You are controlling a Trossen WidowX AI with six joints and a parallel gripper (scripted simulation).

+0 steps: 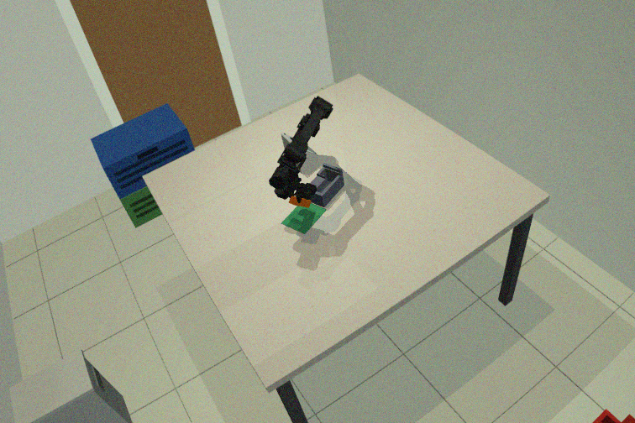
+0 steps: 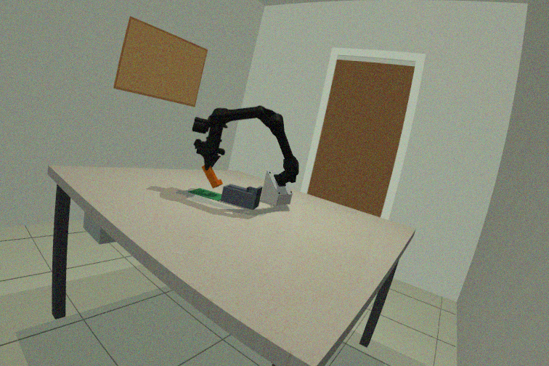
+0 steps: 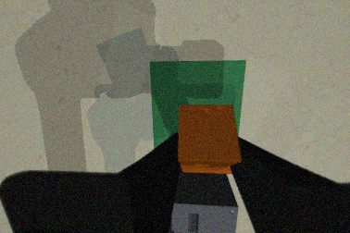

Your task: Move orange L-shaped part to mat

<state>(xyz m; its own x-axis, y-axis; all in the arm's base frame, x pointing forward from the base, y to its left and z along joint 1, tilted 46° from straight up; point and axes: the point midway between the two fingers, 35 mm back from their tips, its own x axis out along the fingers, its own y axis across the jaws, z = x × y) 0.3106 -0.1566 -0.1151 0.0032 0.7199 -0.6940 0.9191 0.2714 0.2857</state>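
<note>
The green mat is 1 cm behind my gripper tip, 2 cm to the left of it and 12 cm below it. Also, from my gripper tip: orange L-shaped part 3 cm behind, 2 cm to the left, 3 cm below.
</note>
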